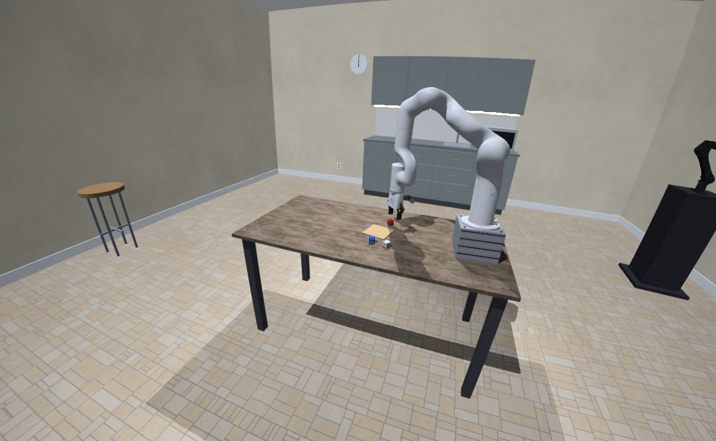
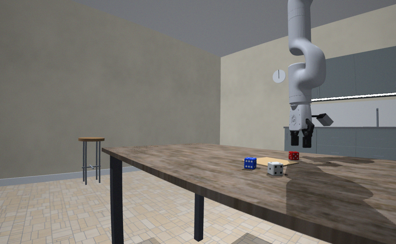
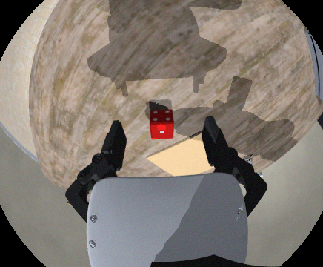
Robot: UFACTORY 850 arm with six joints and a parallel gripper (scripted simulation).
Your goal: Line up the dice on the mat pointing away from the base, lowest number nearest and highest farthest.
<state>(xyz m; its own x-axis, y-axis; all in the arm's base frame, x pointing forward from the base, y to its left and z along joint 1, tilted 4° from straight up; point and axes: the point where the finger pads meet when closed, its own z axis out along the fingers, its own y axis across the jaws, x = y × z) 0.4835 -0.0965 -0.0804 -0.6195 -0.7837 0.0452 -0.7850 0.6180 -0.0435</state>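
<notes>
The red die is 20 mm ahead of my hand, 20 mm to the left of it and 50 mm below it. The rest, counted from my hand: tan mat (40 mm ahead, 150 mm to the left, 60 mm below); blue die (30 mm ahead, 280 mm to the left, 50 mm below); white die (60 mm behind, 290 mm to the left, 50 mm below).
</notes>
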